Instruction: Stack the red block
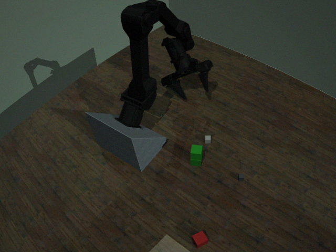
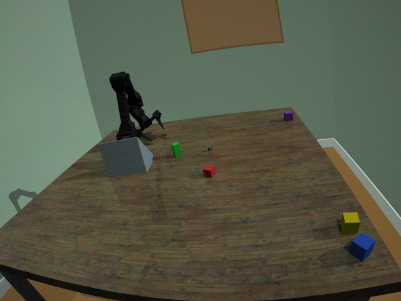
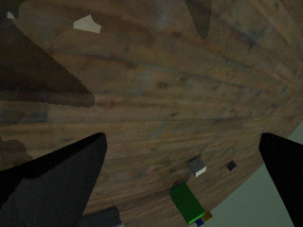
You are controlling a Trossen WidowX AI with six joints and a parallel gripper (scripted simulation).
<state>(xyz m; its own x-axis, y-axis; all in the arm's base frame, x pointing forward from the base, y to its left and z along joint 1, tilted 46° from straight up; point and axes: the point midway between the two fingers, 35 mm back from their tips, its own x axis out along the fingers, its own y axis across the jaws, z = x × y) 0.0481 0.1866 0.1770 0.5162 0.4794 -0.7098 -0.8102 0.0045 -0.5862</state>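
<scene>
The grey cube lies 29 cm ahead of my gripper tip, 16 cm to the right of it and 4 cm below it. The rest, counted from my gripper tip: purple cube 71 cm ahead, 15 cm to the left, 2 cm below; then red block 32 cm ahead, 38 cm to the right, 3 cm below; then yellow cube 71 cm ahead, 73 cm to the right, 3 cm below.
</scene>
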